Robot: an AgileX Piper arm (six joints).
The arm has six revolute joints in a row. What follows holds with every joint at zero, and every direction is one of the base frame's.
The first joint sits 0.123 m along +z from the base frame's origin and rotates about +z.
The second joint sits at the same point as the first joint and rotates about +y.
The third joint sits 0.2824 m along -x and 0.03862 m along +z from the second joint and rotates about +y.
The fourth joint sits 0.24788 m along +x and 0.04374 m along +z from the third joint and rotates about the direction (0.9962, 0, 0.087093).
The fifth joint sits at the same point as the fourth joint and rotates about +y.
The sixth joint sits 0.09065 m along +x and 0.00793 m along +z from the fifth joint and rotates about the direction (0.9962, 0, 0.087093).
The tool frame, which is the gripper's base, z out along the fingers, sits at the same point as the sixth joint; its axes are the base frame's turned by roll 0, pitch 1.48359 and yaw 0 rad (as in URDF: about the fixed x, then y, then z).
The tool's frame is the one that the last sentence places.
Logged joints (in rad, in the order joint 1, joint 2, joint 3, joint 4, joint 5, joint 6), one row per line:
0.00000 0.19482 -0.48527 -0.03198 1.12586 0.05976
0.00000 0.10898 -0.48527 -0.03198 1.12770 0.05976
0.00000 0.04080 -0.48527 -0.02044 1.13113 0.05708
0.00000 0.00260 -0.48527 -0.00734 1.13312 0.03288
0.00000 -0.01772 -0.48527 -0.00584 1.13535 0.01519
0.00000 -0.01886 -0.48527 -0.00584 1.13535 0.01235
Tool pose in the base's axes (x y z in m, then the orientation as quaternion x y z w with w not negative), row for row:
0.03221 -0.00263 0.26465 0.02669 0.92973 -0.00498 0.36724
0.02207 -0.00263 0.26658 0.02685 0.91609 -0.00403 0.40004
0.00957 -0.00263 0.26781 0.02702 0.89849 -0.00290 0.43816
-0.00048 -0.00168 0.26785 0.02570 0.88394 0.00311 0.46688
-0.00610 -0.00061 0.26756 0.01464 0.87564 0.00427 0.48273
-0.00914 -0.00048 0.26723 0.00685 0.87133 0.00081 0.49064
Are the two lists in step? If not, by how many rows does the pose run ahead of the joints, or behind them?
The pose runs 1 row behind the joints: the pose in row i belongs to the joints in row i - 1.
